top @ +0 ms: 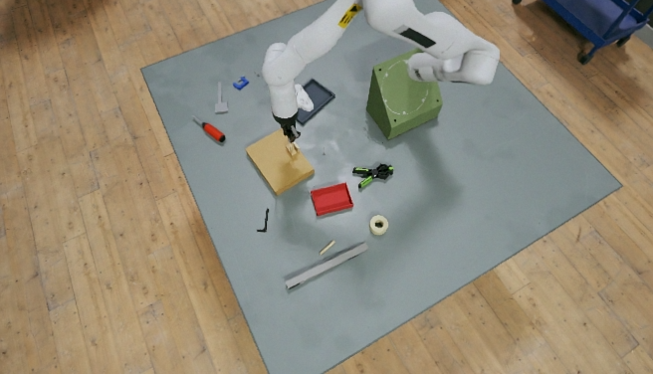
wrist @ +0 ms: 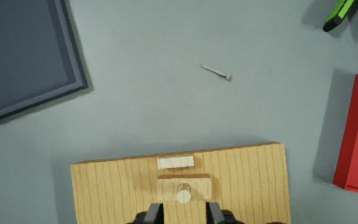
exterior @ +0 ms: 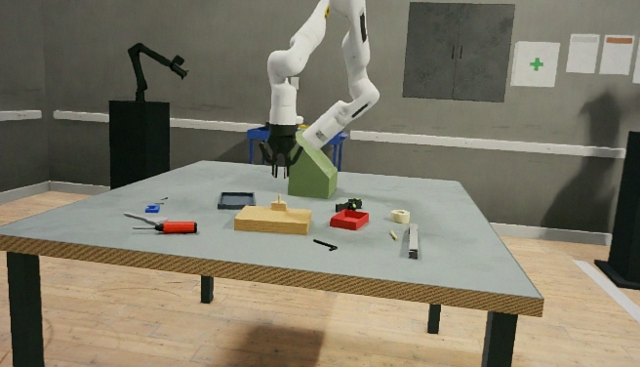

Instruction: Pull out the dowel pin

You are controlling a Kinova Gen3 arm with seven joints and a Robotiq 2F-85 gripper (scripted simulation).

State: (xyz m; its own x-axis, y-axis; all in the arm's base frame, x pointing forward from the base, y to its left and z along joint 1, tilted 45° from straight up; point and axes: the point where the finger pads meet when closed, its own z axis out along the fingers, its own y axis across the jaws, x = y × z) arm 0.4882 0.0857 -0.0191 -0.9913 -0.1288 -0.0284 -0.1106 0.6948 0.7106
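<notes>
Now: the dowel pin 9 cm below my hand. Round my hand: small wooden block 11 cm below; then bench board 12 cm below, 4 cm ahead; then red tray 20 cm to the left, 14 cm below, 6 cm behind.
</notes>
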